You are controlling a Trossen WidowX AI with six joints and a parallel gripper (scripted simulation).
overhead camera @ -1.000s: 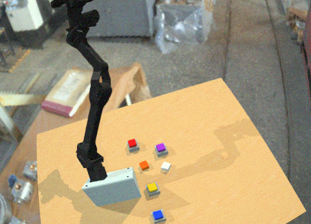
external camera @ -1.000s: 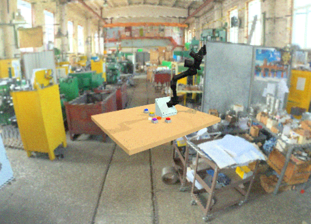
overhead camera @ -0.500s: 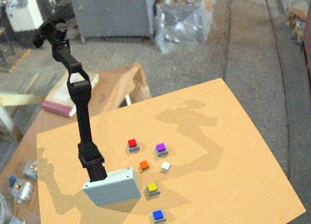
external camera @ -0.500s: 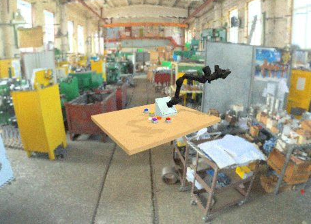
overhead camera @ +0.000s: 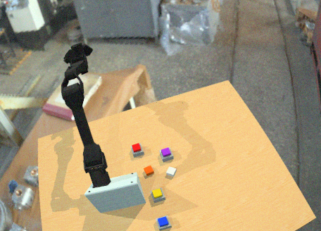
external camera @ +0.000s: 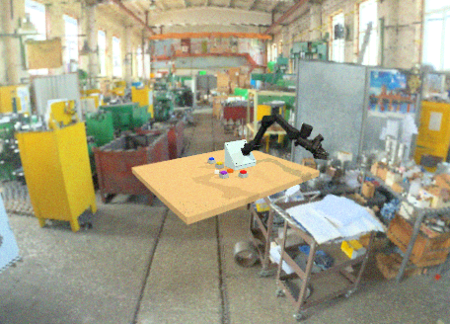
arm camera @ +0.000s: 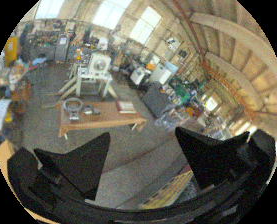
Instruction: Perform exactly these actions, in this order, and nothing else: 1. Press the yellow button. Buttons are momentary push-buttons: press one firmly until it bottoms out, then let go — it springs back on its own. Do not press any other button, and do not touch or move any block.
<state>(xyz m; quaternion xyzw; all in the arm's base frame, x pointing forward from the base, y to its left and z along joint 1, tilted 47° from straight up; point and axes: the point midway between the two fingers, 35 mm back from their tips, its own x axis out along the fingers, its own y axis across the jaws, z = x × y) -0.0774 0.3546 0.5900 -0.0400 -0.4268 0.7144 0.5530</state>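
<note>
My gripper tip is now 30 cm short of the yellow button, 74 cm to the left of it and 20 cm above it. From my gripper tip the other things lie so: purple button: 37 cm ahead, 55 cm to the right, 20 cm below; orange block: 29 cm ahead, 61 cm to the right, 22 cm below; red button: 25 cm ahead, 50 cm to the right, 20 cm below.
</note>
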